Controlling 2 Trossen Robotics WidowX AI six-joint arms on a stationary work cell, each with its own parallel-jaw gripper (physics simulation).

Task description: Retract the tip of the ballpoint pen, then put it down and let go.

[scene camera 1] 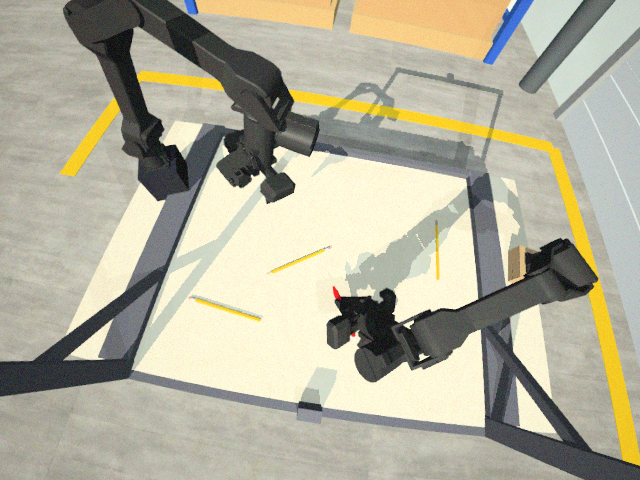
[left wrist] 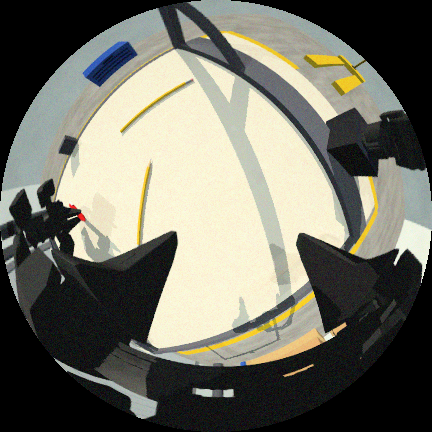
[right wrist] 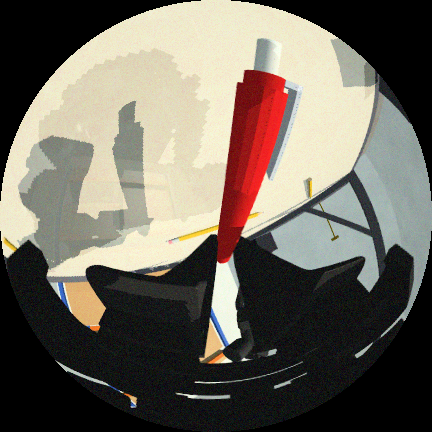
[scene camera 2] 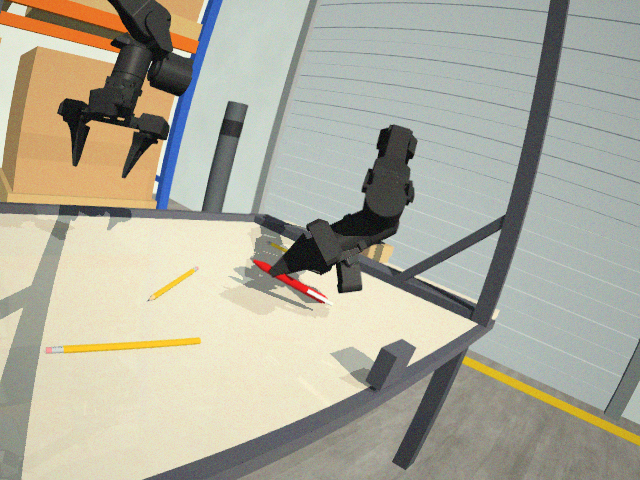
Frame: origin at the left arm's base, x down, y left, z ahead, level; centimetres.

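Where they show: left gripper, fingertip midpoint: (scene camera 1: 257, 189) (left wrist: 240, 238) (scene camera 2: 98, 172); right gripper, fingertip midpoint: (scene camera 1: 337, 299) (left wrist: 81, 213) (right wrist: 224, 240) (scene camera 2: 270, 274); left arm's base, link origin: (scene camera 1: 157, 161) (left wrist: 368, 140).
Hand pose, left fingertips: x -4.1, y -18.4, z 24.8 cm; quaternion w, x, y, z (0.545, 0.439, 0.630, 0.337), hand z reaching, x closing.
Things, the pixels of their top centre, and the offset from my left fingertips.
- red ballpoint pen, top centre: (right wrist: 255, 264) (scene camera 2: 296, 268) (scene camera 1: 345, 312) dx +7.6, dy -31.4, dz +13.1 cm
- dark block, top centre: (scene camera 2: 398, 345) (scene camera 1: 309, 414) (left wrist: 60, 143) dx +9.1, dy -49.1, dz +0.1 cm
A red ballpoint pen (scene camera 1: 336, 293) (scene camera 2: 295, 282) (right wrist: 252, 145) is held low over the table, apart from its shadow. Its white button sticks out at the rear end, with a grey clip on its side. No separate writing point can be made out at its pointed red end. My right gripper (scene camera 1: 342, 305) (scene camera 2: 275, 272) (right wrist: 224, 240) is shut on the pen toward its pointed end; the fingers hide part of it in scene camera 1. My left gripper (scene camera 1: 256, 178) (scene camera 2: 100, 171) (left wrist: 240, 238) is open and empty, high above the far left part of the table.
Three yellow pencils lie on the table: one (scene camera 1: 299, 259) (scene camera 2: 173, 283) (left wrist: 145, 200) in the middle, one (scene camera 1: 225, 308) (scene camera 2: 124, 345) (left wrist: 155, 102) nearer the front left, one (scene camera 1: 437, 253) (scene camera 2: 277, 246) at the right. A dark block (scene camera 1: 309, 411) (scene camera 2: 391, 364) stands at the front rim.
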